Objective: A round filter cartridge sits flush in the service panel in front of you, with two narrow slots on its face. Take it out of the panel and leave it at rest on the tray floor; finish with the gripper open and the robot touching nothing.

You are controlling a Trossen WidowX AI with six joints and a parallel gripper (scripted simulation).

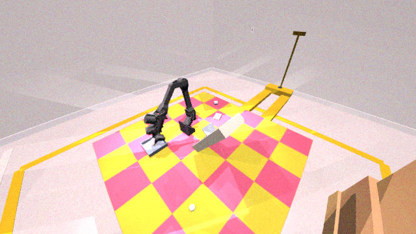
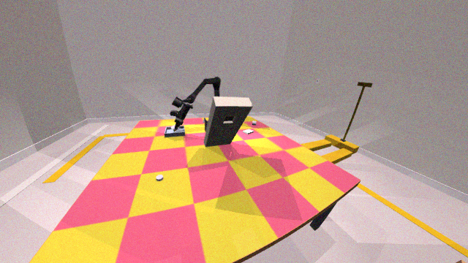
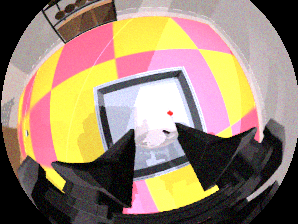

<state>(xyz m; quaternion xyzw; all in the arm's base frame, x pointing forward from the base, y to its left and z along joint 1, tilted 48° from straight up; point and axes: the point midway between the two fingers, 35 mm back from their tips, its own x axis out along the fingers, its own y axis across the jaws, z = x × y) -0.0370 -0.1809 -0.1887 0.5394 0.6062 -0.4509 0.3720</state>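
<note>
My gripper tip is right at the round filter cartridge. From my gripper tip the other things lie so: grey tray (10 mm to the right, 40 mm below); flat white block (90 mm ahead, 610 mm to the left, 40 mm below); service panel (350 mm ahead, 290 mm to the left, 140 mm above).
</note>
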